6 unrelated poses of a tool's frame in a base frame.
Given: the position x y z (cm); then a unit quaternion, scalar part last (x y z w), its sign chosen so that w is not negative.
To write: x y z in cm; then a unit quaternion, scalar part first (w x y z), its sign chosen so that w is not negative. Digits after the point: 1 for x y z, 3 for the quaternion.
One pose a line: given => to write
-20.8 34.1 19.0 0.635 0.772 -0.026 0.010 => -20.8 34.1 19.0 0.010 0.635 0.772 -0.026
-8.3 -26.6 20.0 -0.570 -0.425 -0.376 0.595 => -8.3 -26.6 20.0 0.595 -0.570 -0.425 -0.376
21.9 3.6 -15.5 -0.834 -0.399 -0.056 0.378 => 21.9 3.6 -15.5 0.378 -0.834 -0.399 -0.056
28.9 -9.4 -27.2 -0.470 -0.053 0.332 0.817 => 28.9 -9.4 -27.2 0.817 -0.470 -0.053 0.332
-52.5 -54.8 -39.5 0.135 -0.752 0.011 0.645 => -52.5 -54.8 -39.5 0.645 0.135 -0.752 0.011
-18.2 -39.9 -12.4 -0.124 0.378 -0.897 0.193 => -18.2 -39.9 -12.4 0.193 -0.124 0.378 -0.897
